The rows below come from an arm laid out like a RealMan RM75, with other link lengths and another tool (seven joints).
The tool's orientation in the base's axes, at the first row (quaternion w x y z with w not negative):
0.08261, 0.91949, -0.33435, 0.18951
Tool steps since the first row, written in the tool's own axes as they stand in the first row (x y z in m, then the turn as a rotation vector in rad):
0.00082, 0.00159, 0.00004, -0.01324, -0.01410, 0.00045
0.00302, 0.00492, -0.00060, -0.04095, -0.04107, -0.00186
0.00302, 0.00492, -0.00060, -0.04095, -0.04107, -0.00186
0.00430, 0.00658, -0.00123, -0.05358, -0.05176, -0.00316
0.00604, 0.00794, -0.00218, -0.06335, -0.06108, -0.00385
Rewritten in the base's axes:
-0.00044, -0.00170, 0.00033, -0.00009, 0.01836, -0.00611
-0.00123, -0.00535, 0.00189, -0.00286, 0.05574, -0.01587
-0.00123, -0.00535, 0.00189, -0.00286, 0.05574, -0.01587
-0.00158, -0.00719, 0.00303, -0.00523, 0.07163, -0.02005
-0.00151, -0.00897, 0.00463, -0.00630, 0.08463, -0.02360

